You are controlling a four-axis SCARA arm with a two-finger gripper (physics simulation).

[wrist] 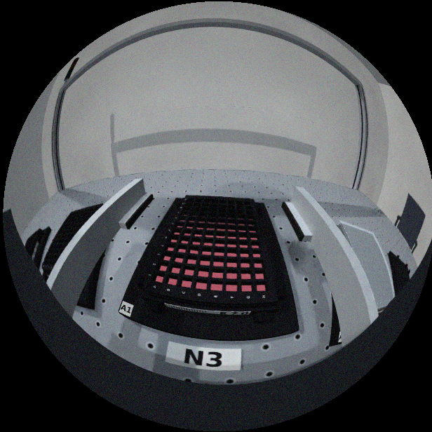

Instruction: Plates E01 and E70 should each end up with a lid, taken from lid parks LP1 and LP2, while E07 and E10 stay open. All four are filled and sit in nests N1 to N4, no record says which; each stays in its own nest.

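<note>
An uncovered plate (216, 263) with pink-filled wells sits in the black nest (210, 330) marked N3. Its front label (207, 309) is seen at a steep slant, and I cannot read its code for certain. My gripper (216, 189) is open and empty above this plate, one finger on each side, with gaps between the fingers and the plate. To the right, partly behind the right finger, a plate under a clear pale lid (367, 265) shows. To the left, partly behind the left finger, a dark plate (75, 232) shows; its wells' contents and code are hidden.
The N3 sign (203, 356) lies in front of the nest on the perforated deck (120, 260). Another dark object (37, 245) stands at the far left edge, and a dark shape (399, 270) at the far right. A chair (411, 217) stands beyond the deck on the right.
</note>
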